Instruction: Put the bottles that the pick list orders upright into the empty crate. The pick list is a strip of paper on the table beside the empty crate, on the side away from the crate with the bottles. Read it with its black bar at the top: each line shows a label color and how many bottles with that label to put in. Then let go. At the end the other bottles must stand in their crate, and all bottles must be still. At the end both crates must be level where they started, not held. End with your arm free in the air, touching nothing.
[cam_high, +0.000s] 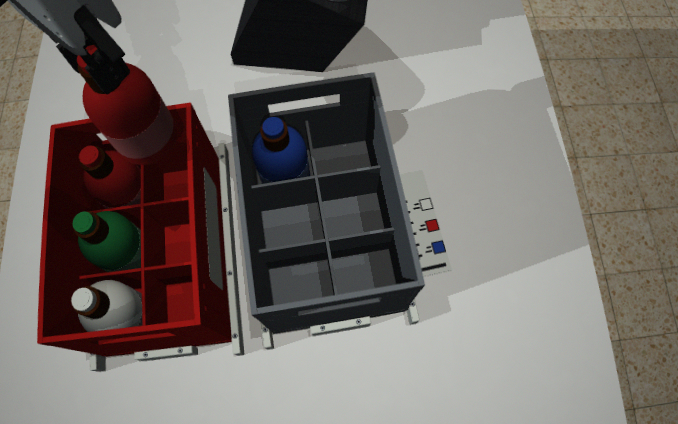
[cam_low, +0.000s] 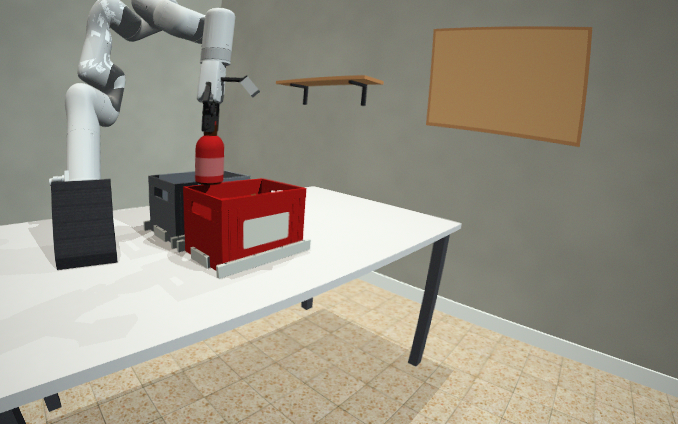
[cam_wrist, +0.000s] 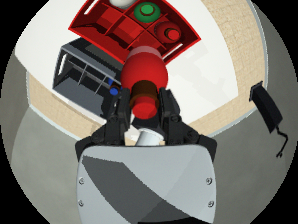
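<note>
The grey crate lies 4 cm ahead of my hand, 20 cm to the left of it and 25 cm below it. The rest, counted from my hand: red-label bottle 1 cm ahead, 9 cm to the right, 25 cm below; blue bottle 4 cm behind, 14 cm to the left, 25 cm below; green bottle 10 cm ahead, 7 cm to the right, 25 cm below.
</note>
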